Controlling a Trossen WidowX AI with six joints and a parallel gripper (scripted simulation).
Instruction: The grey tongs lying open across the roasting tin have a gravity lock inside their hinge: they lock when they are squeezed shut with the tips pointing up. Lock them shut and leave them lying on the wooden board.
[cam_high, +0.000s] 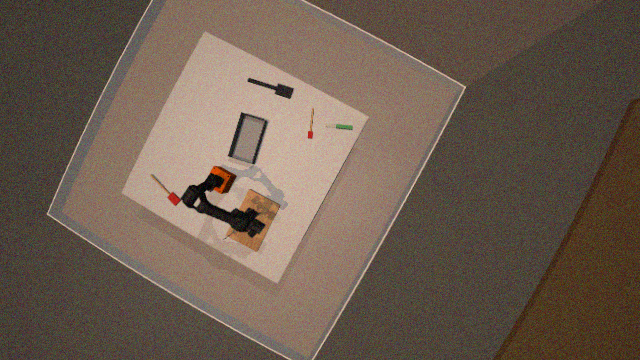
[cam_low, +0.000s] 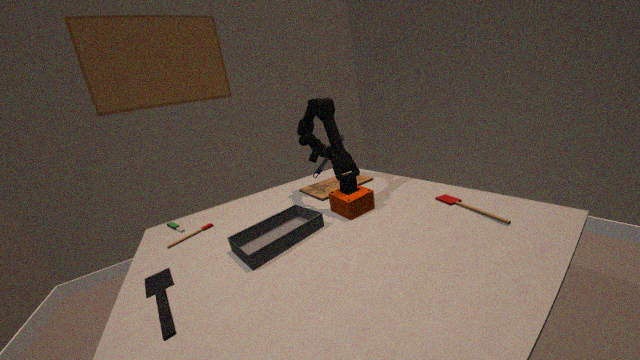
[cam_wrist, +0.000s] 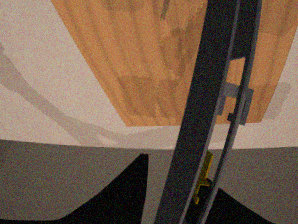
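Now: the wooden board 140 mm below my gripper tip and 10 mm to the right of it. The rest, counted from my gripper tip: red-headed spatula: 620 mm to the left, 140 mm below, 120 mm behind; then red-tipped stick: 740 mm ahead, 140 mm below, 60 mm to the right; then roasting tin: 470 mm ahead, 270 mm to the left, 120 mm below.
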